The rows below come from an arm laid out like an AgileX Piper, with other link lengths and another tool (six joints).
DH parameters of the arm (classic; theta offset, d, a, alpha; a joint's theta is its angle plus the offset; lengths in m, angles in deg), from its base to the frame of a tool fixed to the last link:
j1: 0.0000 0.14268 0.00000 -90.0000
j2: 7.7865 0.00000 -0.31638 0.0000
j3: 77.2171 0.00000 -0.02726 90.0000
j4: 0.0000 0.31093 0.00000 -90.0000
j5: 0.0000 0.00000 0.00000 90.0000
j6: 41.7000 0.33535 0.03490 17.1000
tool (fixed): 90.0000 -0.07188 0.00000 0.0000
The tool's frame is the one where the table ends.
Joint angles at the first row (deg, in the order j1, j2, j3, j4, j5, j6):
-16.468, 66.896, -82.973, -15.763, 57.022, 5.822
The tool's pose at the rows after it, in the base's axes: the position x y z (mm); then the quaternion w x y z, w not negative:
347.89, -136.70, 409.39, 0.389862, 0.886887, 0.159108, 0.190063
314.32, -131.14, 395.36, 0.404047, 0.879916, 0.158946, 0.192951
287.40, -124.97, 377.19, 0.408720, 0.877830, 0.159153, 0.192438
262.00, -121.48, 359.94, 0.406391, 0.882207, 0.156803, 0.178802
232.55, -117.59, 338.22, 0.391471, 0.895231, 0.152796, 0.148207
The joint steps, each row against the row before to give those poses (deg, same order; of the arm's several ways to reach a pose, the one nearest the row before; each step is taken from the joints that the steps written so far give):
-0.001, -7.605, 7.929, -2.511, -1.349, -0.001
0.000, -7.546, 7.663, -1.359, -1.352, 0.001
-0.003, -6.178, 6.291, -0.525, -0.369, -0.004
0.001, -4.466, 3.766, -0.476, 2.254, 0.001
0.003, -3.513, 2.361, -0.095, 5.260, 0.003

